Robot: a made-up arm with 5 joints.
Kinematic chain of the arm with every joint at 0, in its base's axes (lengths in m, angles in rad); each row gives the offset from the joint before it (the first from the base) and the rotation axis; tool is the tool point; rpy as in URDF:
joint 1: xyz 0.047 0 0.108 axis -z
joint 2: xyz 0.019 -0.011 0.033 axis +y
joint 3: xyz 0.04 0 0.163 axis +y
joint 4: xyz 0.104 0 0.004 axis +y
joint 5: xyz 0.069 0.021 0 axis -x
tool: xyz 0 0 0 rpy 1.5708 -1.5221 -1.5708
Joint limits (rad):
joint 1: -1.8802..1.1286
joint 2: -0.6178..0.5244
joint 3: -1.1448..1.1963
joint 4: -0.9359..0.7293
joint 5: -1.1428..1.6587
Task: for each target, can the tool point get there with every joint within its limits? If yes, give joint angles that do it. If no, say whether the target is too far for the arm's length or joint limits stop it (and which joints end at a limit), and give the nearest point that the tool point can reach.
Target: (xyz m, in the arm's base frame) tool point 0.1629 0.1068 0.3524
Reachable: yes | joints -0.6809 -0.4087 0.2411 -0.1973 -0.7217
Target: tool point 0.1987 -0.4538 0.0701
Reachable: no: too far | nearest point 0.1784 -0.2542 0.1769 | short by 0.227 m
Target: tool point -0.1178 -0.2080 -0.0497
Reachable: no: joint limits stop it (at a limit: joint 1, joint 2) | nearest point 0.1097 -0.1091 0.0893 | short by 0.284 m
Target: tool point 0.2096 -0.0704 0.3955
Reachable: yes | joints 0.4652 -0.1723 -0.4681 0.3203 0.7040
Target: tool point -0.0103 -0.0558 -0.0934
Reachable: no: joint limits stop it (at a limit: joint 1, joint 2, joint 3) | nearest point 0.0983 -0.0849 0.0943 | short by 0.219 m
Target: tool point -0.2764 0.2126 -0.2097
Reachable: no: too far | nearest point -0.0212 0.1804 0.0988 | short by 0.402 m
